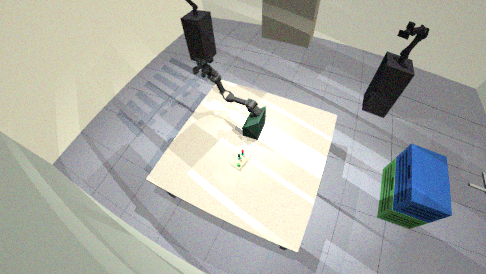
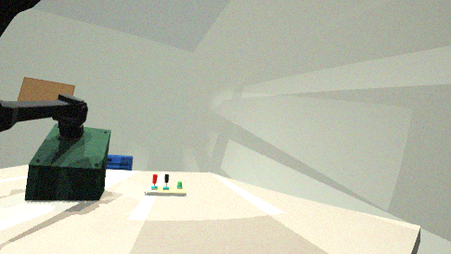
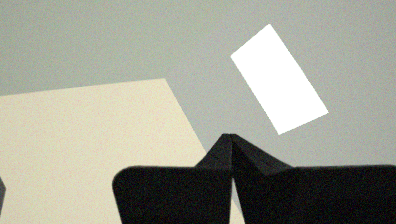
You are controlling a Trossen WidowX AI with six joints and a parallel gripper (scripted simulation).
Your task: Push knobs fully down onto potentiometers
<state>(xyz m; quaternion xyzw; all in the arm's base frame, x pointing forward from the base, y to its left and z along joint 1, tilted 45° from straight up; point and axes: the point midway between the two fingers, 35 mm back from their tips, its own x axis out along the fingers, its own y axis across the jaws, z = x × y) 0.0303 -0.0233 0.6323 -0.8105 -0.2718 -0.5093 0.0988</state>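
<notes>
Now: the red knob 24 cm ahead of my gripper tip, 47 cm to the left of it and 61 cm below it. From my gripper tip the other things lie so: black knob (28 cm ahead, 46 cm to the left, 60 cm below).
</notes>
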